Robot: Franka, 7 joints.
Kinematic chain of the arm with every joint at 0, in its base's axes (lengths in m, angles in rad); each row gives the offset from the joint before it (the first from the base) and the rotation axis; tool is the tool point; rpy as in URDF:
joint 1: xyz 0 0 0.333 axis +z
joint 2: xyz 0 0 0 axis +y
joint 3: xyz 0 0 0.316 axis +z
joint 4: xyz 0.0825 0 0 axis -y
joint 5: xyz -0.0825 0 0.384 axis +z
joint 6: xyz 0 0 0 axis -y
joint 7: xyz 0.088 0 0 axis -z
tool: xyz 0 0 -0.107 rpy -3.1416 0 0
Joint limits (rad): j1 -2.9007..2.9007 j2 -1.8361..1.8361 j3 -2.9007..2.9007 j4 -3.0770..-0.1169 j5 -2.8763..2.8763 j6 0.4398..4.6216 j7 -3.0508..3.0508
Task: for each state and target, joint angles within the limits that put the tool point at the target. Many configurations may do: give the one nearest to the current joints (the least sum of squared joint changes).
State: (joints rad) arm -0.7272 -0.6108 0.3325 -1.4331 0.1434 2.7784 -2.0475
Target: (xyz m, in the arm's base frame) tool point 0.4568 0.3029 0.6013
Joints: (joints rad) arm -0.3883 -0.3196 0.8816 -2.0671 0.1278 2.5985 -2.0475
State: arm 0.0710 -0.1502 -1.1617 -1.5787 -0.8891 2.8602 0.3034
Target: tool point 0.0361 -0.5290 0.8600
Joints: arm -0.0850 -0.3590 -1.1895 -1.5147 -0.8911 2.9066 0.3034
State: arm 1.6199 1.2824 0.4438 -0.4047 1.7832 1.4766 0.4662
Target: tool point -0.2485 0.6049 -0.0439
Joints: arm 1.6098 1.7033 0.2863 -0.8467 1.5775 1.1665 0.4662
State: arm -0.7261 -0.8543 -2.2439 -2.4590 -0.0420 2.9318 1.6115
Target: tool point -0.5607 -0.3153 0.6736
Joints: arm -0.5952 -0.3737 -1.8275 -1.6902 -0.0891 3.1041 1.6115
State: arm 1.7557 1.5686 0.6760 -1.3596 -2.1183 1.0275 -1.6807
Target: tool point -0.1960 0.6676 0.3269
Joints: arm 1.6194 1.0041 0.7168 -1.2707 -2.0917 0.7320 -1.6807
